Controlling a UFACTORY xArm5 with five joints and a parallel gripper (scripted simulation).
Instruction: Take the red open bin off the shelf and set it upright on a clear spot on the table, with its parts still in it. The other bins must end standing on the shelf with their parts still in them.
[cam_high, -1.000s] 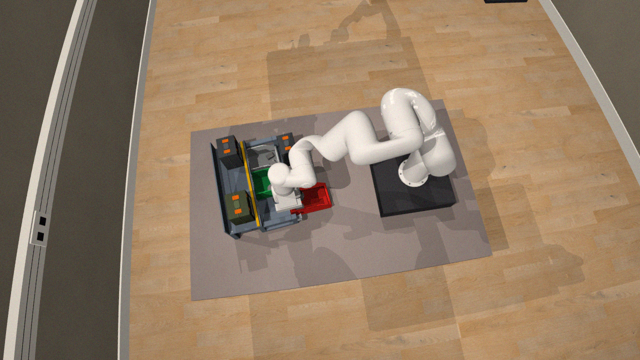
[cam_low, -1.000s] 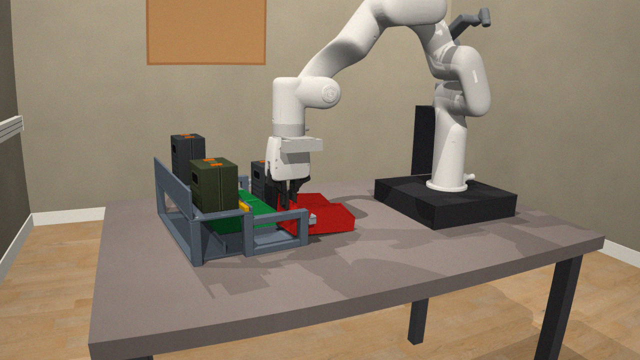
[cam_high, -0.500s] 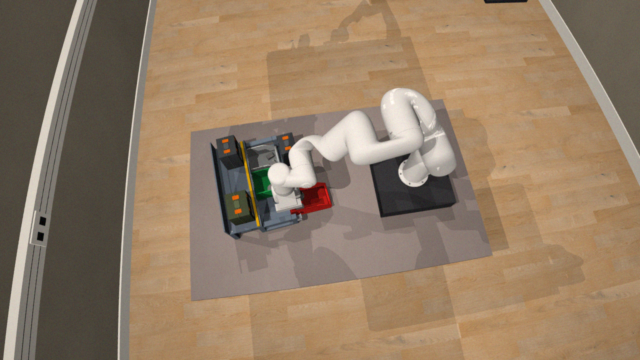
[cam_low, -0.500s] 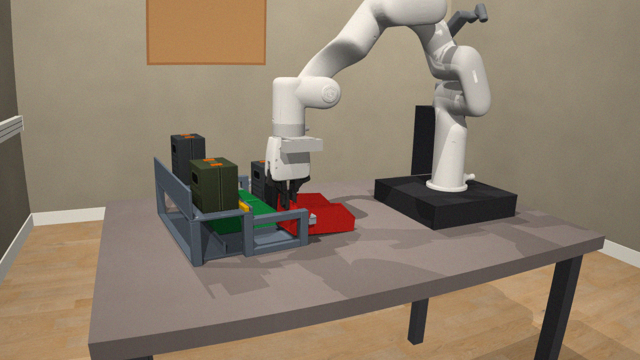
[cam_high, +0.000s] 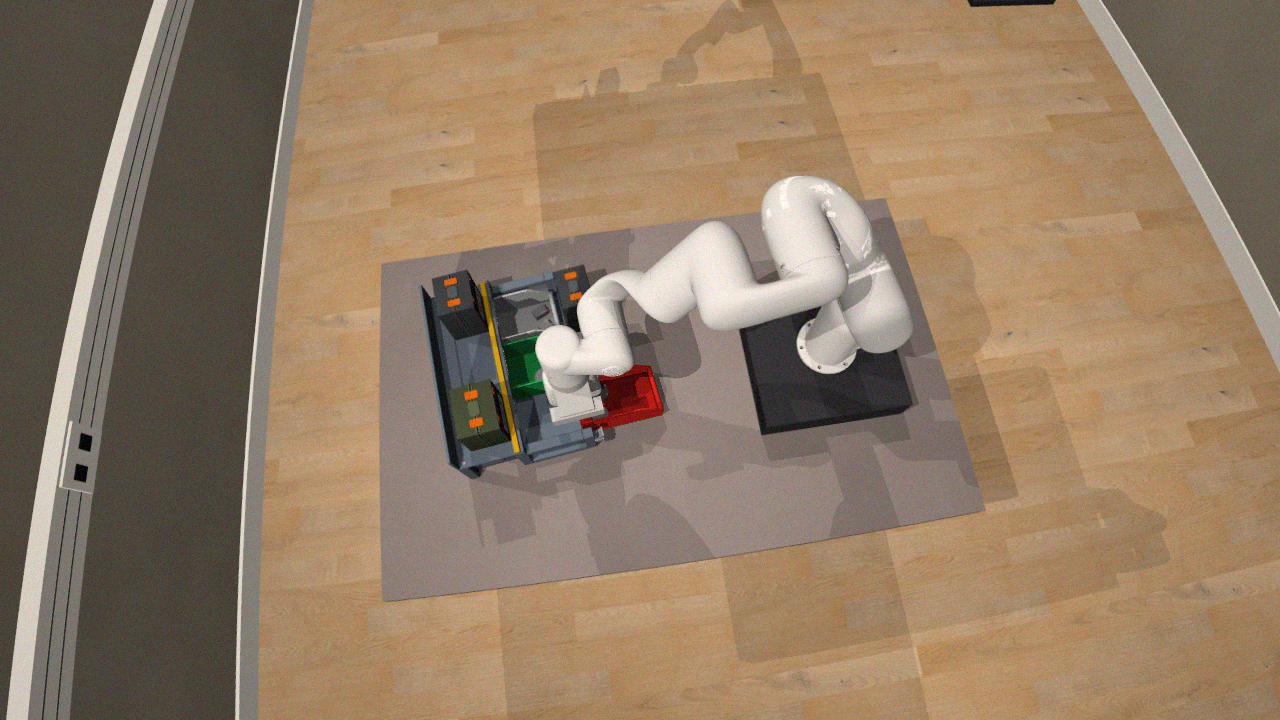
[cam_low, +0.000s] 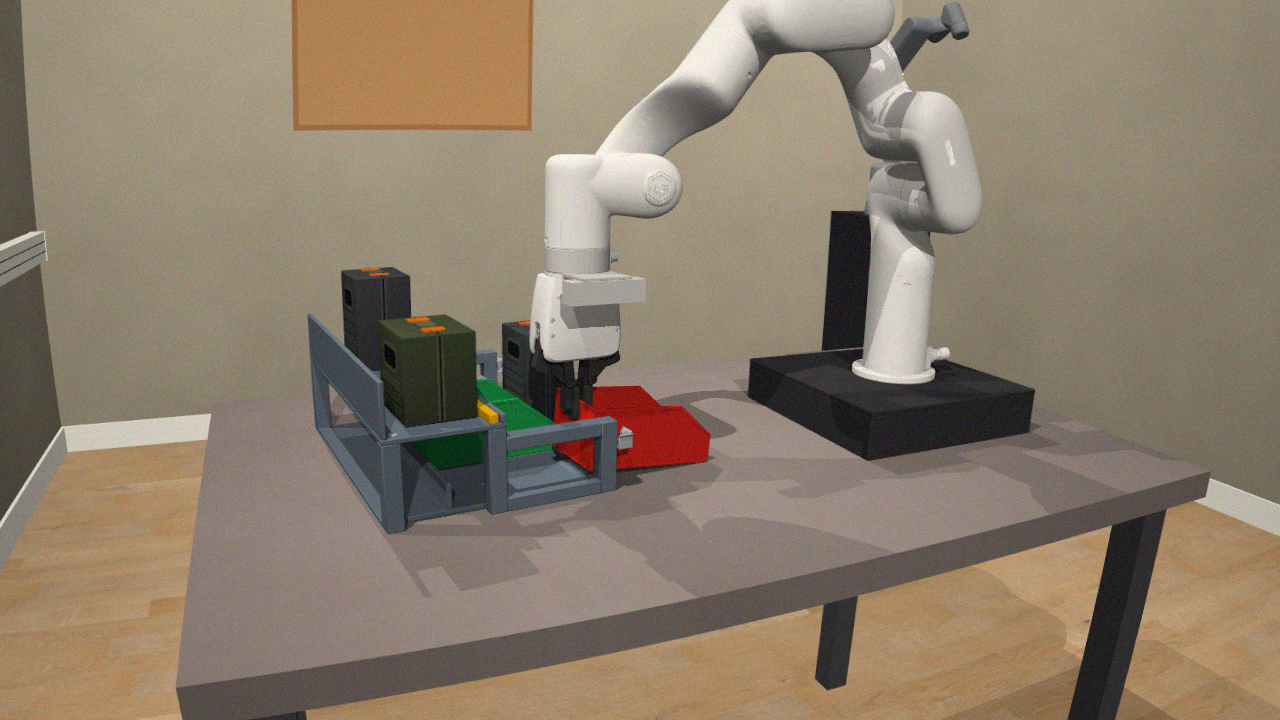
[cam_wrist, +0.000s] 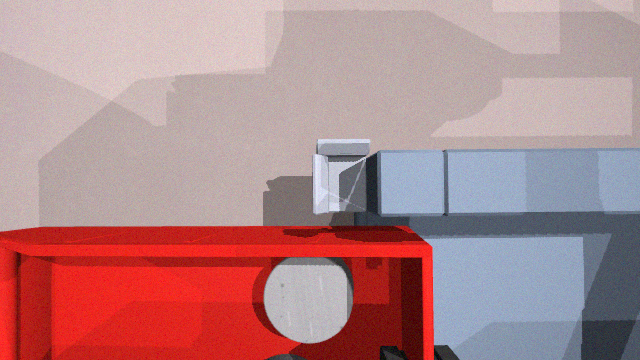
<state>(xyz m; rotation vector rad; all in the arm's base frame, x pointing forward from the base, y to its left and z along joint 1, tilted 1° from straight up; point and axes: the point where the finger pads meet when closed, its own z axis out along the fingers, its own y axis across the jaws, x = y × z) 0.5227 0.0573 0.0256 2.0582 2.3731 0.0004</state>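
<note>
Right now the grey disc is 4 cm behind my hand, 2 cm to the left of it and 6 cm below it. Round my hand: red open bin (8 cm behind, 1 cm to the right, 4 cm below); then green bin (10 cm ahead, 10 cm to the right, 5 cm below); then grey shelf (13 cm ahead, 10 cm to the right, 2 cm below).
</note>
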